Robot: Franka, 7 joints.
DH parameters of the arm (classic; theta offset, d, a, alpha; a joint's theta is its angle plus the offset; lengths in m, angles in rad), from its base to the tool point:
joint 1: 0 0.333 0 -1.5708
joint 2: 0 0 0 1.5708
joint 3: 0 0.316 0.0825 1.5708
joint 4: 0 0 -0.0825 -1.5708
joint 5: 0 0.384 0 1.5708
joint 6: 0 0 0.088 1.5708
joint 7: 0 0.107 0 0
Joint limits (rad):
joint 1: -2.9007..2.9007
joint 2: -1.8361..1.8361
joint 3: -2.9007..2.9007
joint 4: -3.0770..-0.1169
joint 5: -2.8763..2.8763
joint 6: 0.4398..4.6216
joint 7: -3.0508..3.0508
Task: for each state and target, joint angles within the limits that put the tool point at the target. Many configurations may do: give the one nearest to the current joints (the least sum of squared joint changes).
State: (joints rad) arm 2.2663 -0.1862 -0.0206 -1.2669 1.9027 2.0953 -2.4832
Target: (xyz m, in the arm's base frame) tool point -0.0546 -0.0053 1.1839
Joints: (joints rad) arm 2.2816 -0.3123 0.0655 -0.5917 2.0128 2.2470 -2.4832
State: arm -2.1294 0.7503 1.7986 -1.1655 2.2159 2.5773 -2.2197
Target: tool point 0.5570 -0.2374 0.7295
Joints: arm -1.7418 0.6192 1.7955 -1.5352 2.2259 2.6124 -2.2197
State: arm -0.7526 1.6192 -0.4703 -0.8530 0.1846 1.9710 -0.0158
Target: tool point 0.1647 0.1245 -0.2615
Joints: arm -0.3541 1.8361 0.2703 -1.6741 0.2569 1.7708 -0.0158
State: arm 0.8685 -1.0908 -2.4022 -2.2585 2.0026 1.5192 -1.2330
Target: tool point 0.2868 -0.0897 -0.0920
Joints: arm 1.2858 -1.6854 -2.6838 -2.3699 2.0376 1.7162 -1.2330
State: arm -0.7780 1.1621 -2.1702 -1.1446 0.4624 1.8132 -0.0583
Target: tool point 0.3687 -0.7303 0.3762
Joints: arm -0.6110 1.6660 -1.9270 -0.7352 0.5253 2.0025 -0.0583
